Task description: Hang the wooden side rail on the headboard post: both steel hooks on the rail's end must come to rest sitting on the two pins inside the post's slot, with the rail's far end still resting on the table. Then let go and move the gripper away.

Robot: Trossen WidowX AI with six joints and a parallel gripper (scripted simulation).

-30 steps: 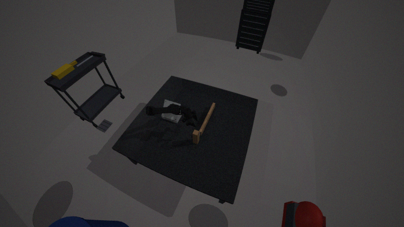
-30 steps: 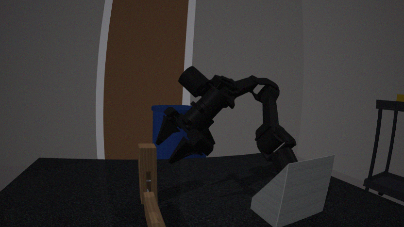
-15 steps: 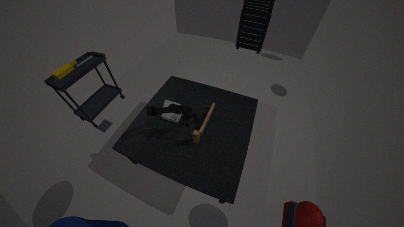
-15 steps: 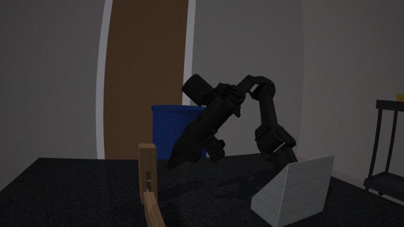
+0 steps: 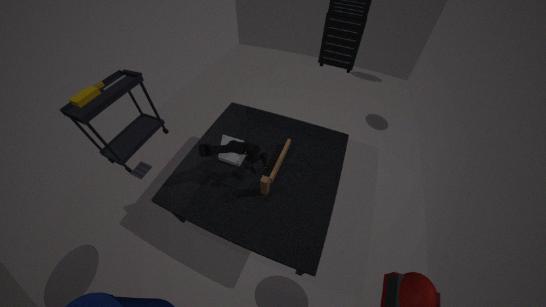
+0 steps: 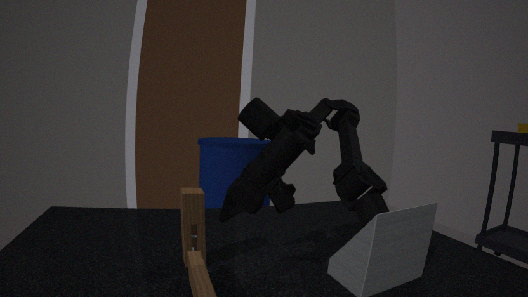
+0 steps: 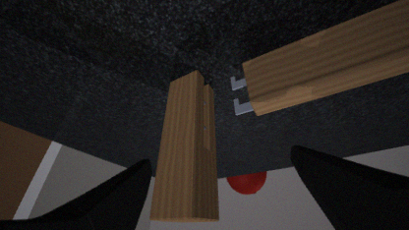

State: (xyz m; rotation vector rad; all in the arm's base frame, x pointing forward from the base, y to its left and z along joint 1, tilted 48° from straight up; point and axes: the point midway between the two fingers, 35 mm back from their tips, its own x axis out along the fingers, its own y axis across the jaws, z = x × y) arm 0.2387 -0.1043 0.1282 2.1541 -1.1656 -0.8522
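Now: gripper tip 7 cm to the left of the wooden headboard post, 6 cm short of it and 6 cm above it.
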